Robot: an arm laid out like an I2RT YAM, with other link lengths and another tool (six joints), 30 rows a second.
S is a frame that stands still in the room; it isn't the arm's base.
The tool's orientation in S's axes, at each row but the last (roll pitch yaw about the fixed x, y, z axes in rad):
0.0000 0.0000 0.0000
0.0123 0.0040 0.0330
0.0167 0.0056 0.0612
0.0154 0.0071 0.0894
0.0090 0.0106 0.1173
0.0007 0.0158 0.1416
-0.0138 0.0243 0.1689
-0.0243 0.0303 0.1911
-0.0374 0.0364 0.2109
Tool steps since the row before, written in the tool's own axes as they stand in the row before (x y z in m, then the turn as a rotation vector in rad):
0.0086 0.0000 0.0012 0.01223 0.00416 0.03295
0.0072 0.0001 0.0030 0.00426 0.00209 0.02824
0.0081 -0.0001 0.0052 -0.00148 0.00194 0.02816
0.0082 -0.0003 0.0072 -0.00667 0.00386 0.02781
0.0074 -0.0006 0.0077 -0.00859 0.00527 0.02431
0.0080 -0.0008 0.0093 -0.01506 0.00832 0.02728
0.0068 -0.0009 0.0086 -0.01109 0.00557 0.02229
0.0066 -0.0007 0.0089 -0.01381 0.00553 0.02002
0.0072 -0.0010 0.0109 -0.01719 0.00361 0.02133
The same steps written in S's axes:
0.0086 0.0000 0.0012 0.01223 0.00416 0.03295
0.0072 0.0003 0.0030 0.00431 0.00189 0.02825
0.0081 0.0003 0.0052 -0.00141 0.00139 0.02820
0.0083 0.0003 0.0071 -0.00675 0.00284 0.02791
0.0075 0.0002 0.0076 -0.00887 0.00404 0.02445
0.0082 0.0004 0.0092 -0.01565 0.00615 0.02752
0.0070 0.0004 0.0084 -0.01138 0.00402 0.02247
0.0068 0.0008 0.0087 -0.01410 0.00340 0.02029
0.0075 0.0010 0.0107 -0.01697 0.00087 0.02179

